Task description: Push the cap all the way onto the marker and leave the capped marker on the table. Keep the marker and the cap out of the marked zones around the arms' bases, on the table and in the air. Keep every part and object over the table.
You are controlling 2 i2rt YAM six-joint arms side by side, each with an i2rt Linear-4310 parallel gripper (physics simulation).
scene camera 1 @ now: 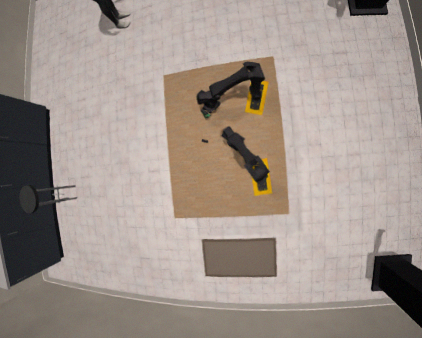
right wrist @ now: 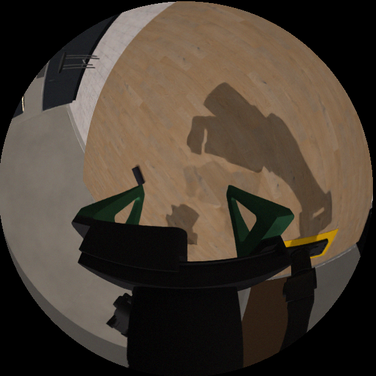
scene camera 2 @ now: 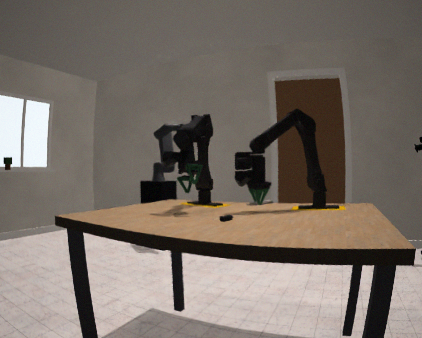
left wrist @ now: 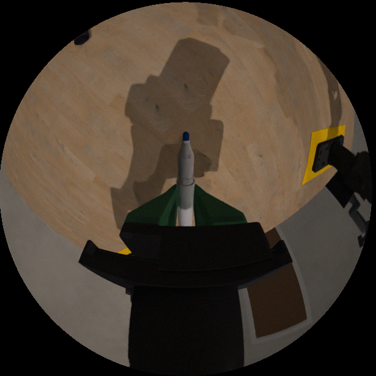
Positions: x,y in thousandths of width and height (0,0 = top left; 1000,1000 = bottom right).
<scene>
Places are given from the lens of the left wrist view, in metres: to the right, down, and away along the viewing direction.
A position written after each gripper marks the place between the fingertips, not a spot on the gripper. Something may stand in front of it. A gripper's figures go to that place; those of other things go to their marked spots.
left gripper (left wrist: 493,501): 0.00, 0.00, 0.13
arm base zone (left wrist: 855,360): 0.27, -0.11, 0.11
</scene>
